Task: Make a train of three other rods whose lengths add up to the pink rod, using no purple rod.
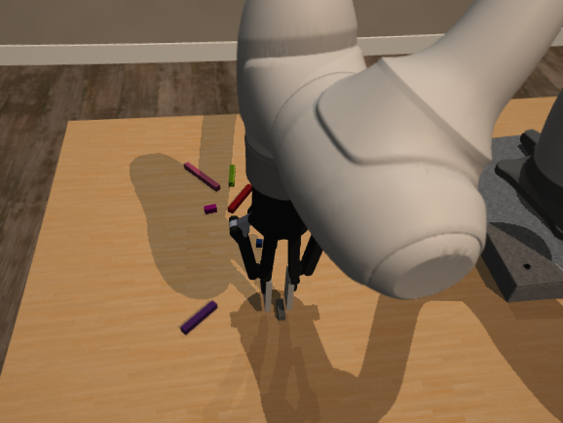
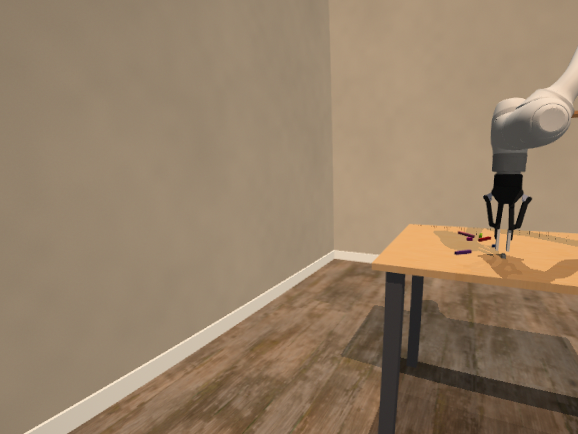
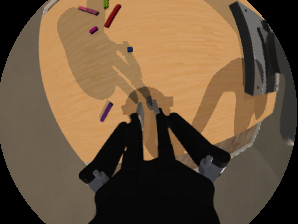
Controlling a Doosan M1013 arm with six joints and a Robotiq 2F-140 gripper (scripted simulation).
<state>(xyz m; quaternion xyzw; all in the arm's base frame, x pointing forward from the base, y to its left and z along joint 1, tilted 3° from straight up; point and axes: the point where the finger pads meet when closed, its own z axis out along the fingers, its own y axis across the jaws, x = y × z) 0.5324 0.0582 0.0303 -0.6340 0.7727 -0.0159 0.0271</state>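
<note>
Right now the grey rod is 1 cm behind my hand and 5 cm below it. Also, from my hand: magenta rod (5 cm ahead, 23 cm to the right, 5 cm below); purple rod (11 cm ahead, 2 cm to the right, 5 cm below); blue rod (1 cm behind, 13 cm to the right, 5 cm below).
</note>
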